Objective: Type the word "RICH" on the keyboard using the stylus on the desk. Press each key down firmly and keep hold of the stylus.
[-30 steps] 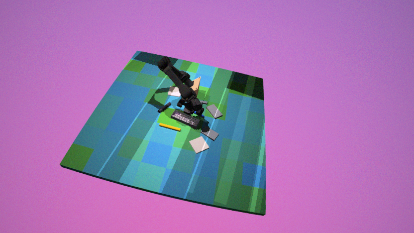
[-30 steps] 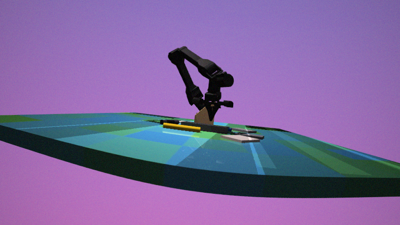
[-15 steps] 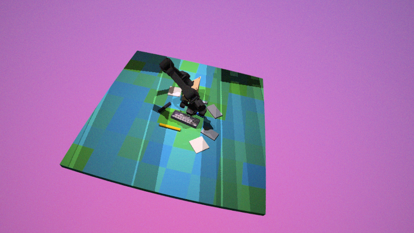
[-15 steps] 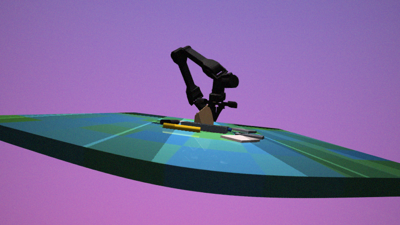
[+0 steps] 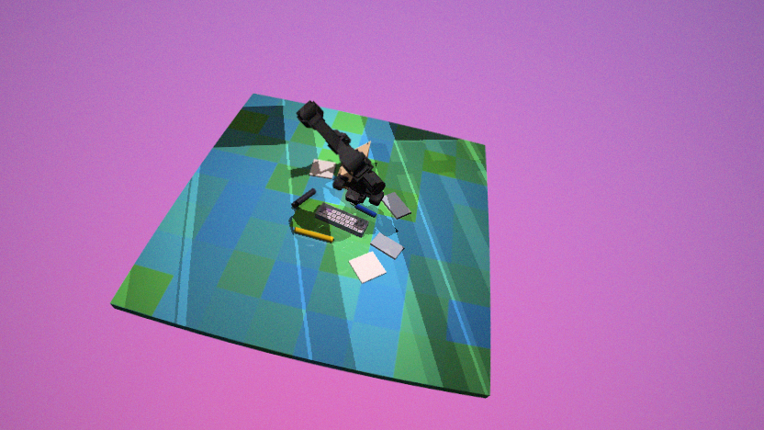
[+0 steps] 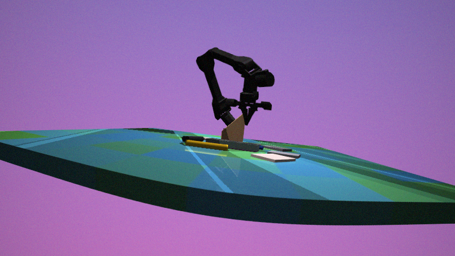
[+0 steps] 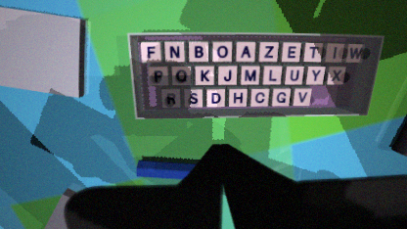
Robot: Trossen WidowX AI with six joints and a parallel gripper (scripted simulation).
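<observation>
Right now my gripper tip is 9 cm above the stylus, 7 cm past it and 2 cm to the right of it. The rest, counted from my gripper tip: yellow bar 14 cm to the right, 11 cm ahead, 9 cm below.
</observation>
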